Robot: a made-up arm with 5 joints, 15 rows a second.
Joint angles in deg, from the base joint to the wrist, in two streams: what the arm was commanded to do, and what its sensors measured. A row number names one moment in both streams.
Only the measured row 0 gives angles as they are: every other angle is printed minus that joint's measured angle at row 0.
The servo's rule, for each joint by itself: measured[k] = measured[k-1] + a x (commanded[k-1-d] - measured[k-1]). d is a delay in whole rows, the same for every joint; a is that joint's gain. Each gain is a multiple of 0.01, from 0.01 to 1. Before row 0 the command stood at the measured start. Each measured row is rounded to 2 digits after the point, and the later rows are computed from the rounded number. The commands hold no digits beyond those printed.
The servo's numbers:
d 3
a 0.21 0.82 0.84 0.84 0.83
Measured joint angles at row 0:
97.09, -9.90, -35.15, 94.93, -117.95
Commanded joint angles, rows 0 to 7:
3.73, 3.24, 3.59, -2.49, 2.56
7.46, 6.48, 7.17, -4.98, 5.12
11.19, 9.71, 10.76, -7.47, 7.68
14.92, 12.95, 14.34, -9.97, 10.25
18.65, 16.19, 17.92, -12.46, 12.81
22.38, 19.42, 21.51, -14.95, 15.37
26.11, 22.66, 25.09, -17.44, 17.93
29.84, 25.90, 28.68, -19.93, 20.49
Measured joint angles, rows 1 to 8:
0.00, 0.00, 0.00, 0.00, 0.00
0.00, 0.00, 0.00, 0.00, 0.00
0.00, 0.00, 0.00, 0.00, 0.00
0.78, 2.66, 3.02, -2.09, 2.12
2.18, 5.79, 6.51, -4.52, 4.61
4.07, 9.00, 10.08, -7.00, 7.16
6.35, 12.24, 13.66, -9.49, 9.72
8.93, 15.48, 17.24, -11.98, 12.28

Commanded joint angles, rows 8 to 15:
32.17, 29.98, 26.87, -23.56, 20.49
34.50, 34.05, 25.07, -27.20, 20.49
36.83, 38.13, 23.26, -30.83, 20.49
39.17, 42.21, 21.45, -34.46, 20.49
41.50, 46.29, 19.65, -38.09, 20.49
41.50, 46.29, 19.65, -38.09, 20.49
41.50, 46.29, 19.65, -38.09, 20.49
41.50, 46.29, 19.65, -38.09, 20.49
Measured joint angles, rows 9 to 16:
11.75, 18.71, 20.83, -14.47, 14.84
14.77, 21.95, 24.41, -16.96, 17.40
17.93, 25.19, 28.00, -19.45, 19.96
20.92, 29.12, 27.05, -22.90, 20.40
23.77, 33.16, 25.39, -26.51, 20.47
26.51, 37.24, 23.60, -30.14, 20.49
29.17, 41.32, 21.79, -33.77, 20.49
31.76, 45.40, 19.99, -37.40, 20.49

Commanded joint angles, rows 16 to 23:
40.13, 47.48, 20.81, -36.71, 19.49
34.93, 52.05, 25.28, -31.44, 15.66
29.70, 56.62, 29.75, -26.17, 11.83
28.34, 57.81, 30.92, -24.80, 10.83
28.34, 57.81, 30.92, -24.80, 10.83
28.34, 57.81, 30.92, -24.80, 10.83
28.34, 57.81, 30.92, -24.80, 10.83
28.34, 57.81, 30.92, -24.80, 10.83
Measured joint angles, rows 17 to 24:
33.81, 46.13, 19.70, -37.98, 20.49
35.42, 46.26, 19.66, -38.07, 20.49
36.70, 46.28, 19.65, -38.09, 20.49
37.42, 47.26, 20.62, -36.93, 19.66
36.90, 51.19, 24.53, -32.32, 16.34
35.39, 55.64, 28.91, -27.15, 12.60
33.91, 57.42, 30.60, -25.18, 11.13
32.74, 57.74, 30.87, -24.86, 10.88

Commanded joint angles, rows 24 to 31:
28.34, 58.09, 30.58, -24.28, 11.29
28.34, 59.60, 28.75, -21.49, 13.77
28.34, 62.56, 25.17, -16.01, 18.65
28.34, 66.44, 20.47, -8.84, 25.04
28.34, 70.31, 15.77, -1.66, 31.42
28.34, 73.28, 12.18, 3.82, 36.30
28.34, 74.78, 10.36, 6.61, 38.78
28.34, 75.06, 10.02, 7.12, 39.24
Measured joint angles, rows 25 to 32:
31.82, 57.80, 30.91, -24.81, 10.84
31.09, 57.81, 30.92, -24.80, 10.83
30.51, 57.81, 30.92, -24.80, 10.83
30.05, 58.04, 30.63, -24.36, 11.21
29.69, 59.32, 29.05, -21.95, 13.33
29.41, 61.98, 25.79, -16.96, 17.75
29.19, 65.64, 21.32, -10.14, 23.80
29.01, 69.47, 16.66, -3.02, 30.12

